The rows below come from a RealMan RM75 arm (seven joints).
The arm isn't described. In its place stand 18 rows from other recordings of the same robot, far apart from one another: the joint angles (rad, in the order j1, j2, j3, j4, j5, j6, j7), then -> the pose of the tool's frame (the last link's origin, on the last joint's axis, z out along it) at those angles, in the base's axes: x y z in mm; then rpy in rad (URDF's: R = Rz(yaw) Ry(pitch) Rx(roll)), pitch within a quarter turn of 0, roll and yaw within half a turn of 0.
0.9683 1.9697 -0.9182 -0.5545 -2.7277 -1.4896 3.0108 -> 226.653 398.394 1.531 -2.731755 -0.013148 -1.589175
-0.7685 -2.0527 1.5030 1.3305 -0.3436 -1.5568 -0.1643 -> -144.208 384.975 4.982 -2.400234 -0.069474 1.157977
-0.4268 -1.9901 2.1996 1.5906 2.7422 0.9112 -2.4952 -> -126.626 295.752 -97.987 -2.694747 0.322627 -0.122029
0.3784 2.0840 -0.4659 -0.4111 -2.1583 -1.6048 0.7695 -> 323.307 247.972 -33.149 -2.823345 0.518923 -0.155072
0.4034 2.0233 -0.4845 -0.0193 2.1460 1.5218 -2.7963 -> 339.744 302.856 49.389 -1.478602 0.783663 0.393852
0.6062 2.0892 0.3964 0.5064 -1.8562 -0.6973 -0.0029 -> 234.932 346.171 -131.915 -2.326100 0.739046 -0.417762
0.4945 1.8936 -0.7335 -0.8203 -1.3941 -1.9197 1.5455 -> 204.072 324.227 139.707 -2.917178 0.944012 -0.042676
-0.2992 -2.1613 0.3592 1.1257 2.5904 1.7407 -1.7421 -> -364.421 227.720 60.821 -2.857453 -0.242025 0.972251
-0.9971 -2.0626 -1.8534 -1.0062 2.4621 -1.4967 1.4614 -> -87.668 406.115 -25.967 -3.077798 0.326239 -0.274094
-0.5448 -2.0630 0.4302 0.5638 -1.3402 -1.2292 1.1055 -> -302.375 378.121 49.539 2.823924 -0.981791 1.602723
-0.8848 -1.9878 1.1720 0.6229 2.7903 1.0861 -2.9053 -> -255.928 433.329 3.350 -2.424124 -0.106950 1.199759
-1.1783 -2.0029 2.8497 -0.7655 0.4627 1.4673 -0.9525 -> -256.294 411.328 66.630 -2.901349 0.381755 0.050563
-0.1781 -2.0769 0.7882 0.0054 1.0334 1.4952 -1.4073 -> -368.759 208.570 -20.916 2.237915 -1.152234 2.281656
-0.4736 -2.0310 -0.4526 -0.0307 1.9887 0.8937 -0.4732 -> -387.552 329.177 -9.771 -1.981384 -0.844855 0.456703
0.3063 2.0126 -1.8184 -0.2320 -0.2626 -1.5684 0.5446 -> 285.462 267.462 -16.275 -2.213820 0.964028 0.199850
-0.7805 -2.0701 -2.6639 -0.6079 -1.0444 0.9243 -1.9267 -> -251.972 452.707 40.569 -2.698974 -0.824669 0.885741
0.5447 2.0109 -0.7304 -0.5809 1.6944 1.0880 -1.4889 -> 278.613 407.796 71.363 -2.764833 1.081401 -0.780023
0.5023 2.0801 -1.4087 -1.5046 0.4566 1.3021 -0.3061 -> 175.790 377.437 28.050 -2.456443 0.141719 -0.799631
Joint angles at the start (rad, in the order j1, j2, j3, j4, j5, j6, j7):
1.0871 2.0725 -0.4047 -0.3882 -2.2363 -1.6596 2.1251
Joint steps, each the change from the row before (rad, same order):
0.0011 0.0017 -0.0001 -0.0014 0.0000 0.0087 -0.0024
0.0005 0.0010 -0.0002 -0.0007 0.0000 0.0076 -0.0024
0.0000 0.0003 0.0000 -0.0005 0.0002 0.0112 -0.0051
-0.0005 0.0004 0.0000 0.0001 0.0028 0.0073 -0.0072
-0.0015 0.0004 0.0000 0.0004 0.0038 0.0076 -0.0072
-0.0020 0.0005 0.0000 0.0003 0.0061 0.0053 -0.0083
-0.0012 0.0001 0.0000 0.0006 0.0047 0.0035 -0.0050
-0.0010 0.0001 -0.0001 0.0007 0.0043 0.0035 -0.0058
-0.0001 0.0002 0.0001 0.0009 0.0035 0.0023 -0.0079
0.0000 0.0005 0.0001 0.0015 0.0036 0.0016 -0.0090
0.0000 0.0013 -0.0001 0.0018 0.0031 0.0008 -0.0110
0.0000 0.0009 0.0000 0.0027 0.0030 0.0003 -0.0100
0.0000 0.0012 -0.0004 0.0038 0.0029 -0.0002 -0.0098
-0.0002 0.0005 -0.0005 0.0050 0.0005 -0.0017 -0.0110
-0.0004 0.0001 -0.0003 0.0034 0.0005 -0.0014 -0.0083
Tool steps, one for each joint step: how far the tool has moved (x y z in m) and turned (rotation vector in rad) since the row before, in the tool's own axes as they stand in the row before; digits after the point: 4 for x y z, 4 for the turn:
-0.0008 -0.0007 0.0007 0.0064 -0.0039 -0.0036
-0.0006 -0.0008 0.0004 0.0059 -0.0035 -0.0029
-0.0009 -0.0013 0.0000 0.0095 -0.0060 -0.0054
-0.0006 -0.0008 0.0001 0.0046 -0.0062 -0.0067
-0.0004 -0.0009 -0.0001 0.0046 -0.0075 -0.0056
-0.0004 -0.0006 -0.0002 0.0017 -0.0085 -0.0064
-0.0004 -0.0003 -0.0002 0.0007 -0.0061 -0.0037
-0.0003 -0.0003 -0.0001 0.0009 -0.0056 -0.0045
-0.0004 -0.0001 0.0002 -0.0003 -0.0040 -0.0071
-0.0002 0.0001 0.0004 -0.0015 -0.0035 -0.0076
0.0002 0.0002 0.0007 -0.0028 -0.0022 -0.0090
0.0003 0.0002 0.0007 -0.0033 -0.0019 -0.0074
0.0007 0.0003 0.0010 -0.0044 -0.0009 -0.0063
0.0012 0.0002 0.0008 -0.0047 0.0020 -0.0066
0.0008 0.0001 0.0004 -0.0032 0.0011 -0.0052

